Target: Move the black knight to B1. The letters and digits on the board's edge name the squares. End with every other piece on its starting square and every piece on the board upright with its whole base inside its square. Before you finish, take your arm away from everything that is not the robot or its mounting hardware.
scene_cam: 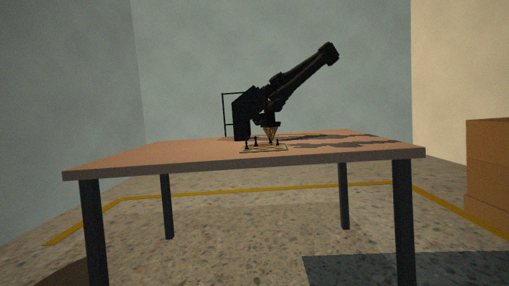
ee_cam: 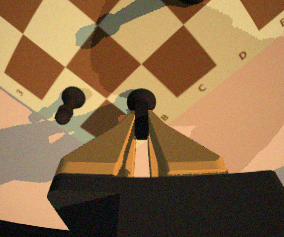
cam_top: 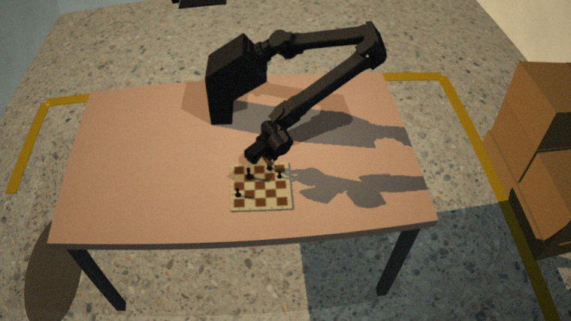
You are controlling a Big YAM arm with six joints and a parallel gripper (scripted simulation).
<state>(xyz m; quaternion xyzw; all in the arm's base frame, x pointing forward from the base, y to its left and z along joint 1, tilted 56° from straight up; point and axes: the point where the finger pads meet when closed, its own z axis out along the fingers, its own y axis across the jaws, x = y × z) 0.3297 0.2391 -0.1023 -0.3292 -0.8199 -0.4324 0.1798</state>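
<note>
Now: hand 40 mm short of the pawn, 30 mm to the right of it and 10 mm above it. Also, from my hand: chessboard 80 mm ahead, 40 mm to the right, 30 mm below; black chess piece 120 mm to the right, 120 mm ahead, 10 mm below.
</note>
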